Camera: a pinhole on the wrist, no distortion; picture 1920 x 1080 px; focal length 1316.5 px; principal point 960.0 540.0 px. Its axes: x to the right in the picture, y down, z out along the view. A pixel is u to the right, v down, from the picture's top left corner.
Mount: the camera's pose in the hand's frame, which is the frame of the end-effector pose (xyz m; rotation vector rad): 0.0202 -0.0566 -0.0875 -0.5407 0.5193 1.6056
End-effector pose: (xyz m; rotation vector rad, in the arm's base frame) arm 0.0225 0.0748 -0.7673 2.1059 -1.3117 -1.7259
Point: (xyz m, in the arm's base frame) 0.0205 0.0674 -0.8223
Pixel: 389.2 193.6
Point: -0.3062 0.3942 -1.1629
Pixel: outside the picture
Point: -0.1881 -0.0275 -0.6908
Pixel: 1340.4 459.4
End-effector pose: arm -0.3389 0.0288 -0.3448 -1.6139 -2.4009 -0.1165
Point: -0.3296 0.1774 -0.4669
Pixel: 709.2 96.6
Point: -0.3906 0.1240 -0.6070
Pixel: 238.7 466.5
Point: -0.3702 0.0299 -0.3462
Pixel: 452.4 646.5
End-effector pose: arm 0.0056 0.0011 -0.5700 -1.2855 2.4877 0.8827
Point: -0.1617 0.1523 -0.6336
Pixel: 1074.2 447.2
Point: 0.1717 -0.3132 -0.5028
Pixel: behind the camera
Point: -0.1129 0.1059 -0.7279
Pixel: 618.9 299.0
